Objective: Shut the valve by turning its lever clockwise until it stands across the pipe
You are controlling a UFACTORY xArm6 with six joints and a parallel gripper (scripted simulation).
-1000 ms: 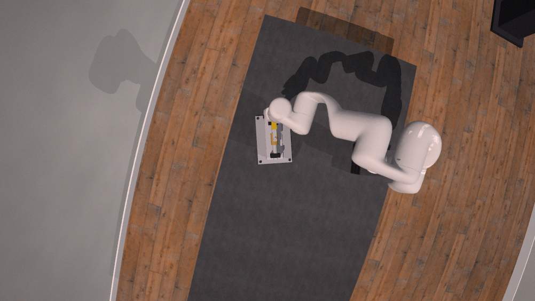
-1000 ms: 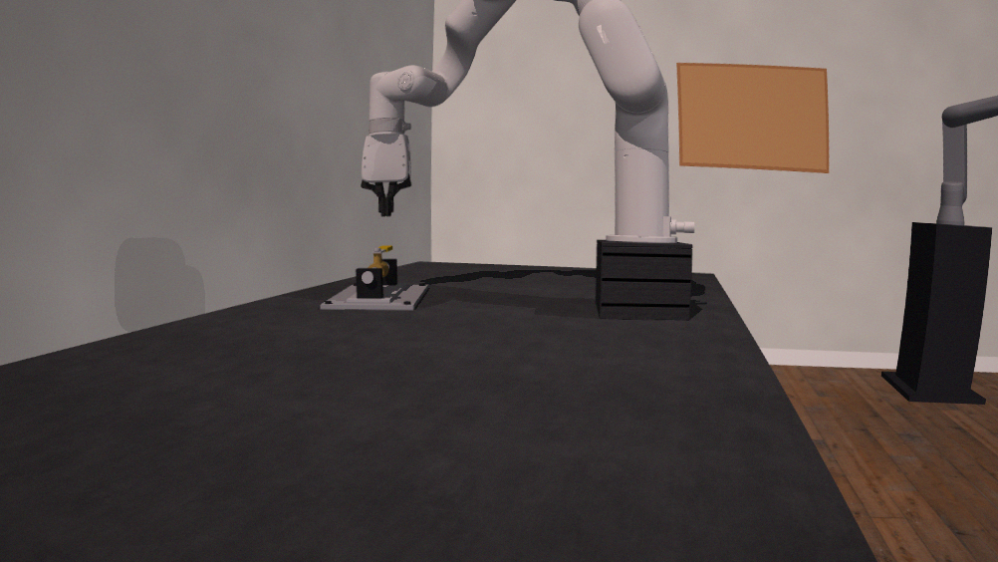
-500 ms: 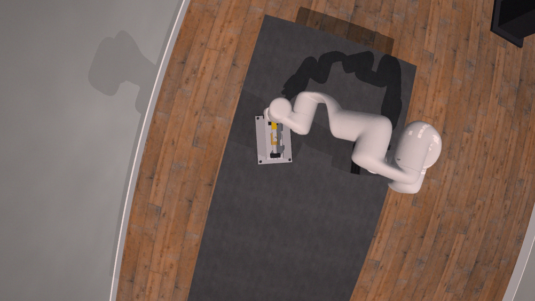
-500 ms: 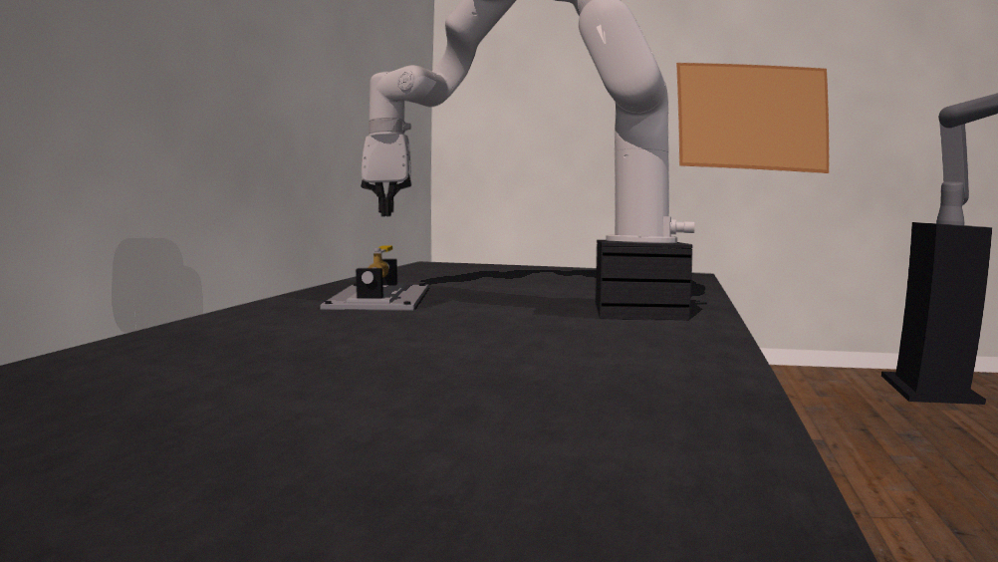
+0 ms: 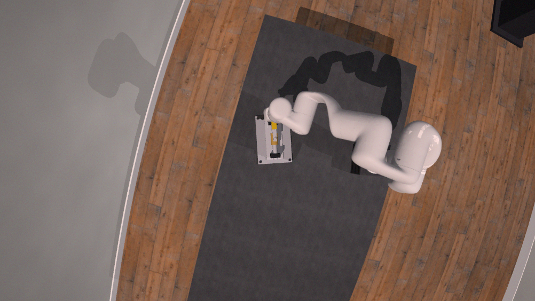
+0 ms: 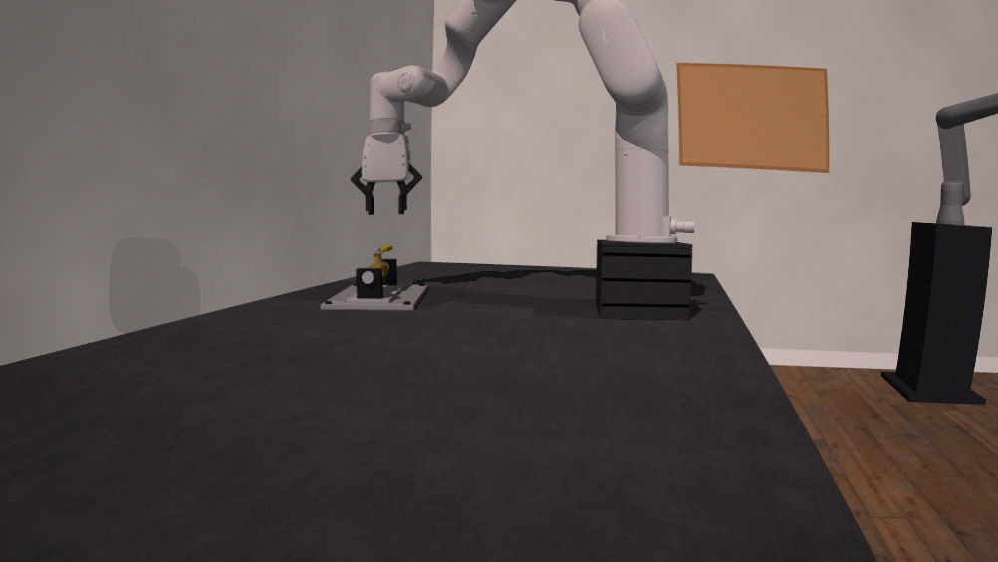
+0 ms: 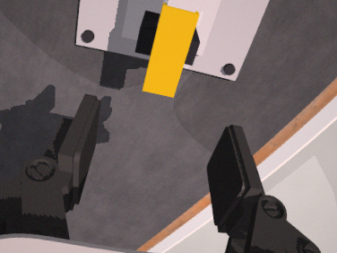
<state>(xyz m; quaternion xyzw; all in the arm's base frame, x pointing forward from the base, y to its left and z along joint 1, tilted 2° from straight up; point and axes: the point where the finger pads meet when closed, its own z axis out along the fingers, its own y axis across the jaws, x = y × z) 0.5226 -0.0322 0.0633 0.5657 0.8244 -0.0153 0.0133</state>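
Right now my hand is 8 cm above the lever, 5 cm to the right of it and 2 cm past it.
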